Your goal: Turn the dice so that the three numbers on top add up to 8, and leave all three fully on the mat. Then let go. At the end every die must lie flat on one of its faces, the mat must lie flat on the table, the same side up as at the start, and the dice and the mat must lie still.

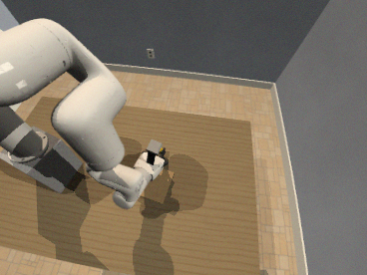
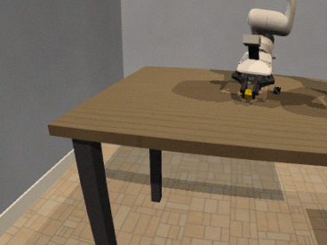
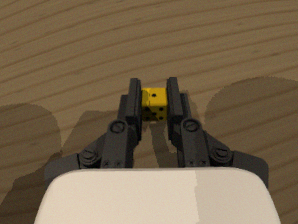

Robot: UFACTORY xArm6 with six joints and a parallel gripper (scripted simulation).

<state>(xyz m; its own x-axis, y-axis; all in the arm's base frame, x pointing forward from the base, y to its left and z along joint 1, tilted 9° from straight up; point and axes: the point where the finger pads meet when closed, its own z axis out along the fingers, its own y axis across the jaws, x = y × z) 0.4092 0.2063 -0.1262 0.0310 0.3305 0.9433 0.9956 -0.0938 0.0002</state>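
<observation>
My gripper is now 10 mm to the right of the yellow die and 10 mm above it. Also, from my hand: black die 80 mm behind, 150 mm to the right, 30 mm below; then tan mat 20 mm ahead, 130 mm to the right, 40 mm below; then white die 30 mm behind, 140 mm to the right, 20 mm below.
</observation>
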